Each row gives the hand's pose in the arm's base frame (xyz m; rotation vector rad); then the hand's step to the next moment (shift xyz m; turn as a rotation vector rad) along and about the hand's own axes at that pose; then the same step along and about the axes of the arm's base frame.
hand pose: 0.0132 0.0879 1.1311 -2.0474 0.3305 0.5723
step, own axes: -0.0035 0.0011 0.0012 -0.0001 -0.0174 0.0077
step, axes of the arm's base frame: -0.0038 0.0005 0.0005 0.0057 0.0155 0.0094
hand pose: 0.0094 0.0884 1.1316 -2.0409 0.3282 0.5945
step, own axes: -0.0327 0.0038 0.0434 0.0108 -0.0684 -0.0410
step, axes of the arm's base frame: -0.0415 0.0351 -0.0040 0.0517 -0.0001 0.0617
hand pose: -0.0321 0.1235 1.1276 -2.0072 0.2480 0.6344
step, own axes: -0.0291 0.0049 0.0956 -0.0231 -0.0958 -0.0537
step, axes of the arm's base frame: -0.0583 0.0773 -0.0251 0.0389 -0.0003 0.1053
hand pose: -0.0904 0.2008 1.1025 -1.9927 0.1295 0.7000
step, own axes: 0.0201 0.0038 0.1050 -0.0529 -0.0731 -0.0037
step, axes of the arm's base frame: -0.0289 0.0897 -0.0505 -0.0152 0.0241 0.0857
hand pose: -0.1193 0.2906 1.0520 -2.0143 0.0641 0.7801
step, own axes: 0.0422 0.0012 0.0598 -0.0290 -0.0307 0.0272
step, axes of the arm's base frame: 0.0033 0.0575 -0.0452 -0.0261 0.0311 0.0295
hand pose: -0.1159 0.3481 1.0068 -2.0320 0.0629 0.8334
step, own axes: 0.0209 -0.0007 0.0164 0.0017 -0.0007 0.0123
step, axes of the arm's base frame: 0.0076 0.0185 -0.0175 -0.0050 0.0103 -0.0049
